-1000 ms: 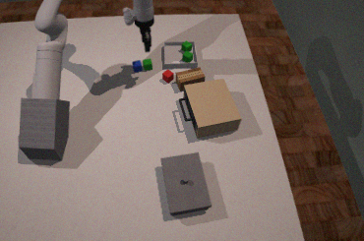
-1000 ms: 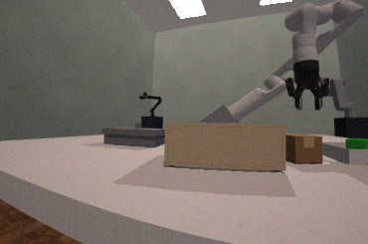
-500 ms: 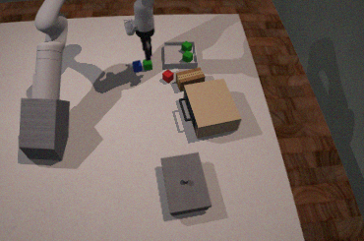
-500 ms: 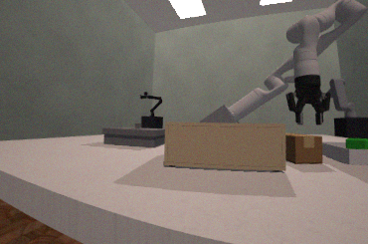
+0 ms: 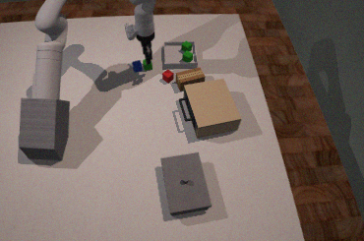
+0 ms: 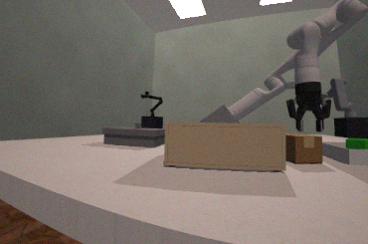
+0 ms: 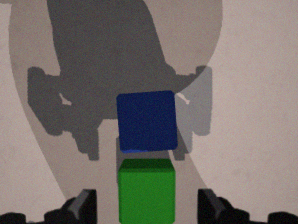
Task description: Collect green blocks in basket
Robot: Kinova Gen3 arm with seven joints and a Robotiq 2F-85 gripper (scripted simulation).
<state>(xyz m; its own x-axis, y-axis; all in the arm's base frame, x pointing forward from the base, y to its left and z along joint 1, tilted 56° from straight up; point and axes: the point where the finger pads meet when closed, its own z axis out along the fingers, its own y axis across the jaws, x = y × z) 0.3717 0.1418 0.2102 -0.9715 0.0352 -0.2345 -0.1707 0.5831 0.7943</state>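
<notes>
Right now the blue block is 50 mm behind my hand, 10 mm to the right of it and 50 mm below it. Round my hand: basket 150 mm ahead, 60 mm to the left, 60 mm below; then cardboard box 180 mm ahead, 110 mm to the right, 30 mm below; then red block 90 mm ahead, 80 mm to the right, 50 mm below.
</notes>
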